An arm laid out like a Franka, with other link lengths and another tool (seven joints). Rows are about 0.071 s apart.
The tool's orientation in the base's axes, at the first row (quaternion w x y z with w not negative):
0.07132, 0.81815, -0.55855, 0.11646
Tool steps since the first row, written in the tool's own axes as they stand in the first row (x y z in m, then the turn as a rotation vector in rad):
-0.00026, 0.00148, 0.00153, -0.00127, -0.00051, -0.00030
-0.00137, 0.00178, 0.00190, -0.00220, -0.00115, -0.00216
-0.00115, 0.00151, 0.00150, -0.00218, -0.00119, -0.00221
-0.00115, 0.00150, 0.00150, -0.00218, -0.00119, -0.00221
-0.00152, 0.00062, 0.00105, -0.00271, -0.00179, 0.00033
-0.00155, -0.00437, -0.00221, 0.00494, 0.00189, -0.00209
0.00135, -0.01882, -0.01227, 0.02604, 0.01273, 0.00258
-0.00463, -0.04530, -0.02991, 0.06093, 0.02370, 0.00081
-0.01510, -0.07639, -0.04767, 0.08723, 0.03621, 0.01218
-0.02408, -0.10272, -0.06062, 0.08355, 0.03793, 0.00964
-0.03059, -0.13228, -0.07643, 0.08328, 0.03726, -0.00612
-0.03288, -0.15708, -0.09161, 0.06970, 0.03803, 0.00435
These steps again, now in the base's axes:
-0.00130, -0.00069, -0.00156, 0.00000, 0.00140, -0.00005
-0.00192, 0.00011, -0.00222, 0.00006, 0.00293, 0.00150
-0.00164, 0.00011, -0.00178, 0.00010, 0.00294, 0.00155
-0.00163, 0.00011, -0.00177, 0.00010, 0.00294, 0.00155
-0.00099, 0.00088, -0.00143, 0.00076, 0.00301, -0.00103
0.00328, 0.00354, 0.00177, -0.00027, -0.00461, 0.00332
0.01662, 0.00870, 0.01243, -0.00247, -0.02866, 0.00438
0.03722, 0.02811, 0.02815, -0.00071, -0.06355, 0.01537
0.06053, 0.05326, 0.04283, -0.00191, -0.09453, 0.01136
0.08046, 0.07415, 0.05323, -0.00508, -0.09123, 0.01279
0.10395, 0.09471, 0.06708, -0.00629, -0.08685, 0.02790
0.12454, 0.10958, 0.08141, -0.01059, -0.07753, 0.01414

